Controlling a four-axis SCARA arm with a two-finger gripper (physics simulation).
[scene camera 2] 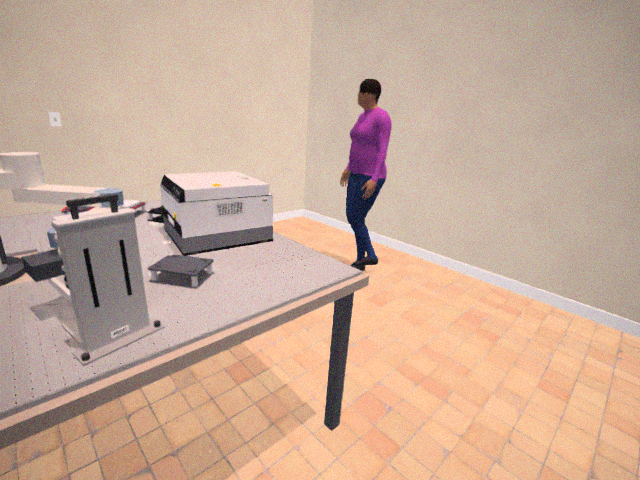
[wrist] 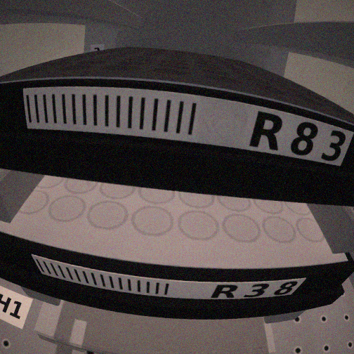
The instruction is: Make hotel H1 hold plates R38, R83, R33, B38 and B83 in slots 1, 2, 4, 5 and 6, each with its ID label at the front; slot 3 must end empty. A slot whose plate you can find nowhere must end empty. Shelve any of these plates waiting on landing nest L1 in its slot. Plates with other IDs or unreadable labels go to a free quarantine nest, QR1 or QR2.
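Note:
My gripper [wrist: 172, 212] is shut on plate R38 [wrist: 190, 291], which lies level with its ID label facing the wrist camera. Parts of both fingers show at its left and right sides. Plate R83 [wrist: 150, 167] is directly above R38 in the wrist view, its label also facing the camera, with a gap between them. The hotel [scene camera 2: 111, 279] stands near the table's front edge in the scene view, its closed grey side hiding the slots. An H1 label [wrist: 12, 310] shows at the lower left of the wrist view. Whether R38 rests on its slot supports cannot be seen.
A low dark nest [scene camera 2: 180, 264] stands right of the hotel, its label unreadable. A white and grey instrument [scene camera 2: 222, 214] is behind it. The pale robot arm [scene camera 2: 67, 192] reaches in behind the hotel. A dark block [scene camera 2: 43, 264] juts out left of the hotel. A person [scene camera 2: 367, 149] stands beyond the table.

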